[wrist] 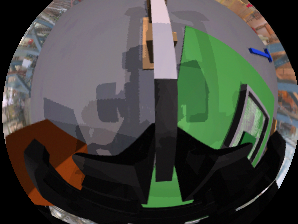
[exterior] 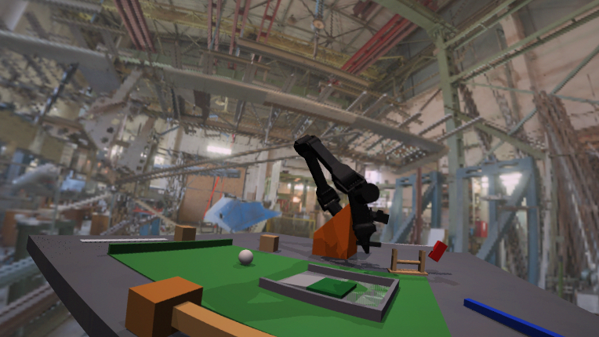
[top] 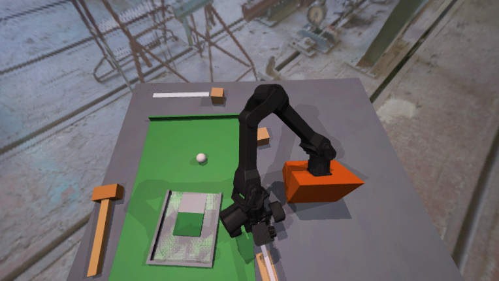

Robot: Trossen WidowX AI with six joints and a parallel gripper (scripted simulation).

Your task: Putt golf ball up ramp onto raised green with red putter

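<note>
Right now the wooden rack is 2 cm behind my gripper tip, 13 cm to the left of it and 2 cm below it. From my gripper tip the other things lie so: white golf ball (20 cm ahead, 32 cm to the right, 3 cm below); blue bar (38 cm ahead, 29 cm to the left, 4 cm below).
</note>
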